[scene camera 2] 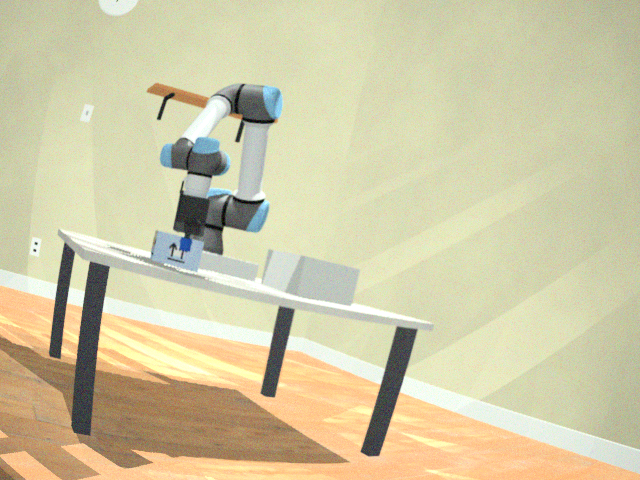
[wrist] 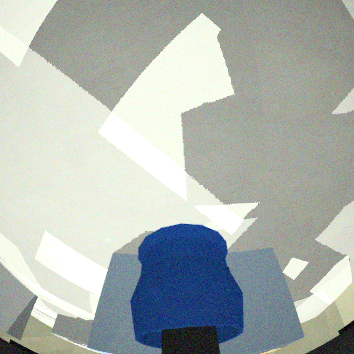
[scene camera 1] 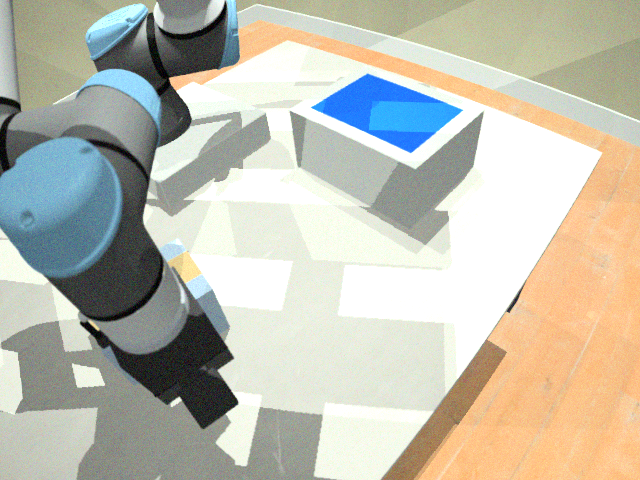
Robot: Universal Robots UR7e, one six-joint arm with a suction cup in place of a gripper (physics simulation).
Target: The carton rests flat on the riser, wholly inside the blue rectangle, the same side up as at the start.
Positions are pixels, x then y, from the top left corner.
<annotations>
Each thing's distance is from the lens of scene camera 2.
grey riser [scene camera 2: 302, 276]: 177 cm
carton [scene camera 2: 165, 249]: 170 cm
</annotations>
